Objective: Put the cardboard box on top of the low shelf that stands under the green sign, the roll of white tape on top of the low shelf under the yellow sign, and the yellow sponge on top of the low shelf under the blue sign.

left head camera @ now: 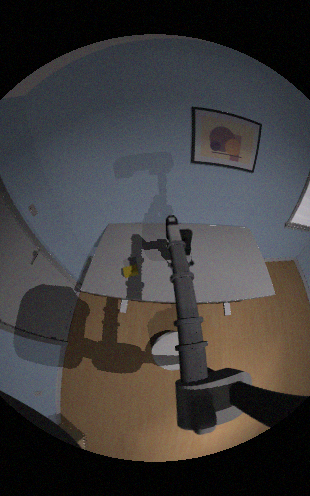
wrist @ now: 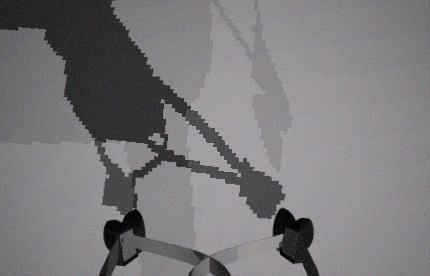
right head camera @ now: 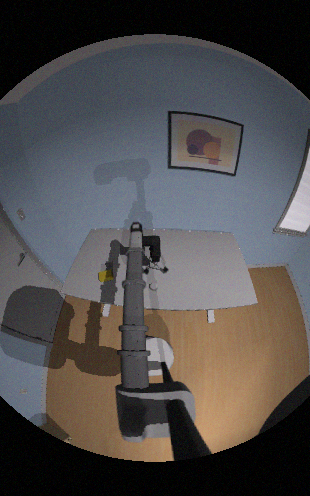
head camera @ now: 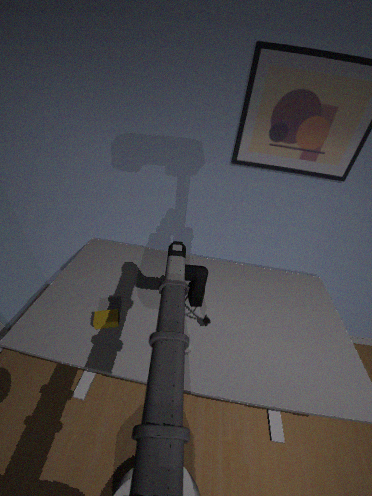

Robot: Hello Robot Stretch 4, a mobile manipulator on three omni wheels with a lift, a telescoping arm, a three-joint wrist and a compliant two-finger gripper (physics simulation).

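Frame: origin at the robot's base, x ahead, y left, z up, level; centimetres.
Seen in the pictures: gripper, between the fingertips: (wrist: 209, 226) (right head camera: 155, 271) (head camera: 190, 323); robot's base, origin of its link: (left head camera: 172, 349) (right head camera: 152, 355).
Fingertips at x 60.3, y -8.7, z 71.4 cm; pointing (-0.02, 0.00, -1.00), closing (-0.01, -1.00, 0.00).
Observation:
Pixels of each thing's middle, then the offset from my fingertips to it. "*": a spot on its surface instead. Level surfaces: height alone.
- white table, height of its surface: dz -2.2 cm
- tape, middle of its body: (right head camera: 153, 286) dz -1.0, dx -10.8, dy +2.2 cm
- yellow sponge, middle of its body: (head camera: 106, 319) (left head camera: 130, 270) (right head camera: 105, 275) dz +0.0, dx -1.2, dy +37.0 cm
- window, a spot on its surface: (right head camera: 300, 200) * dz +54.1, dx +32.9, dy -171.6 cm
My gripper (head camera: 190, 321) (right head camera: 156, 270) (wrist: 209, 226) is open, with its two fingertips wide apart and nothing between them. It hangs above the white table (head camera: 275, 340) (left head camera: 230, 270) (right head camera: 210, 280) (wrist: 350, 150). A small white round thing, likely the roll of tape (right head camera: 153, 286), lies on the table just nearer than the gripper; the arm mostly hides it in the head camera view. The yellow sponge (head camera: 106, 319) (left head camera: 130, 271) (right head camera: 105, 275) lies on the table left of the arm, partly in shadow. The cardboard box, the low shelves and the signs do not show.
A blue wall with a framed picture (head camera: 300, 120) (left head camera: 225, 140) (right head camera: 205, 145) rises behind the table. A white round object (left head camera: 166, 350) (right head camera: 159, 352) stands on the wooden floor before the table. A grey door is at the left, a window (right head camera: 300, 200) at the right.

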